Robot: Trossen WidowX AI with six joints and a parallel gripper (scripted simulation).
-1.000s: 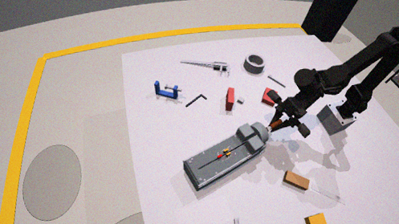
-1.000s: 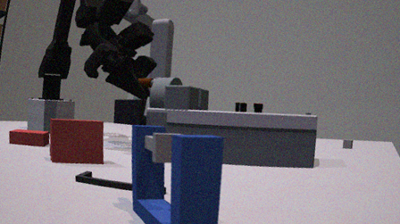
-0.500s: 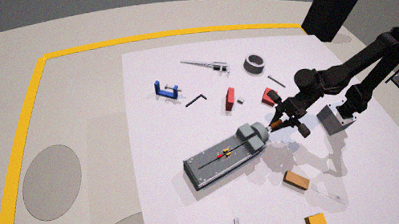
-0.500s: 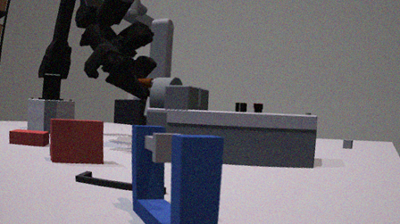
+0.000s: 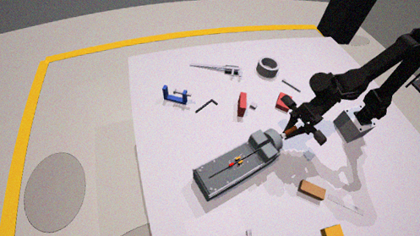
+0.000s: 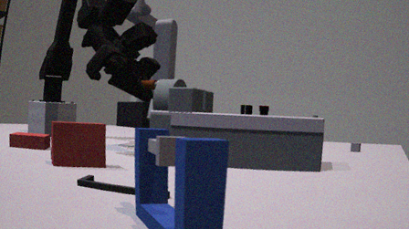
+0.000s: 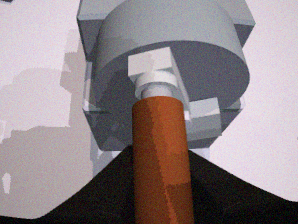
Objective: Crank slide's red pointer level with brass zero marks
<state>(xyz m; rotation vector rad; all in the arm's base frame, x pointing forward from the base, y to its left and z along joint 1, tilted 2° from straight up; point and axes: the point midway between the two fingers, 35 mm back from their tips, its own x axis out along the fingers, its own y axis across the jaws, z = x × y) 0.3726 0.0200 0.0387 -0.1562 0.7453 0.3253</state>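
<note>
Right now the crank handle is 20 mm behind my gripper tip, 10 mm to the right of it and 30 mm above it. From my gripper tip the other things lie so: tan block: 80 mm behind, 170 mm to the left, 80 mm below; red pointer: 180 mm ahead, 60 mm to the left, 10 mm below; black hex key: 190 mm ahead, 230 mm to the right, 90 mm below.
</note>
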